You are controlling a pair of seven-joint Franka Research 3 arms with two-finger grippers.
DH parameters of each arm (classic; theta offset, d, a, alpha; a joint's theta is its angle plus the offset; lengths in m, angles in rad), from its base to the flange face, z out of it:
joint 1: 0 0.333 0 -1.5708
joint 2: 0 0 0 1.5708
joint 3: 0 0.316 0.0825 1.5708
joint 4: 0 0 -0.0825 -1.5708
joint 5: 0 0.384 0 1.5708
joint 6: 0 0 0.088 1.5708
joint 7: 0 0.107 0 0
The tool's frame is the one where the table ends.
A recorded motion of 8 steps. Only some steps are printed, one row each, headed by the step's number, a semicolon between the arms.
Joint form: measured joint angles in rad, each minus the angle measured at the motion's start. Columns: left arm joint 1, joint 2, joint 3, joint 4, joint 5, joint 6, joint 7; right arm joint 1, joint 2, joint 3, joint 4, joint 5, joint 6, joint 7.
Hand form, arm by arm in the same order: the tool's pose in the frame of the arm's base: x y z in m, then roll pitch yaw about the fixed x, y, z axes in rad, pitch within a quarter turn. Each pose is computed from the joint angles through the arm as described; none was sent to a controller.
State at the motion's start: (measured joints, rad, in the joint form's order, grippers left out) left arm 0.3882 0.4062 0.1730 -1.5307 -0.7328 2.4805 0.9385; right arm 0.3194 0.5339 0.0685 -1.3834 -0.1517 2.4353 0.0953
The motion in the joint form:
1: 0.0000 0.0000 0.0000 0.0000 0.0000 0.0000 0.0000; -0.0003 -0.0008 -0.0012 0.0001 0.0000 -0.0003 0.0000
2: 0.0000 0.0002 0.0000 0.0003 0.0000 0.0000 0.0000; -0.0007 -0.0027 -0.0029 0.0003 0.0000 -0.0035 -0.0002
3: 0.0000 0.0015 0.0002 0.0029 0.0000 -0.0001 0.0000; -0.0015 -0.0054 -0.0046 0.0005 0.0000 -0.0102 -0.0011
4: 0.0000 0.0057 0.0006 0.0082 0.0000 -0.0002 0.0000; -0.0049 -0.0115 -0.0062 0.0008 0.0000 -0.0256 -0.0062
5: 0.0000 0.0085 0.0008 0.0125 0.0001 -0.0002 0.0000; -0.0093 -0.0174 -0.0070 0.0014 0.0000 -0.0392 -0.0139
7: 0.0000 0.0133 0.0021 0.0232 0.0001 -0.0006 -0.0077; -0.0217 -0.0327 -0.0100 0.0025 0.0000 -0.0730 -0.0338
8: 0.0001 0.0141 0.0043 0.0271 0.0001 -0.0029 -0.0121; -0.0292 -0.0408 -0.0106 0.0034 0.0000 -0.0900 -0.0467
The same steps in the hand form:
1: 0.6174 0.3670 0.4870 3.0832 -0.7479 0.0734; 0.6993 0.2718 0.4621 3.0710 -0.5236 0.3808
2: 0.6175 0.3670 0.4870 3.0833 -0.7480 0.0734; 0.6994 0.2704 0.4632 3.0696 -0.5225 0.3795
3: 0.6179 0.3672 0.4874 3.0844 -0.7490 0.0726; 0.6994 0.2686 0.4644 3.0676 -0.5186 0.3783
4: 0.6189 0.3678 0.4872 3.0861 -0.7496 0.0714; 0.6993 0.2646 0.4672 3.0626 -0.5093 0.3787
5: 0.6197 0.3682 0.4874 3.0878 -0.7506 0.0701; 0.6994 0.2604 0.4701 3.0569 -0.5016 0.3815
7: 0.6212 0.3693 0.4896 3.0856 -0.7548 0.0774; 0.6997 0.2483 0.4777 3.0424 -0.4824 0.3869
8: 0.6210 0.3704 0.4909 3.0829 -0.7556 0.0829; 0.6998 0.2418 0.4820 3.0345 -0.4731 0.3919

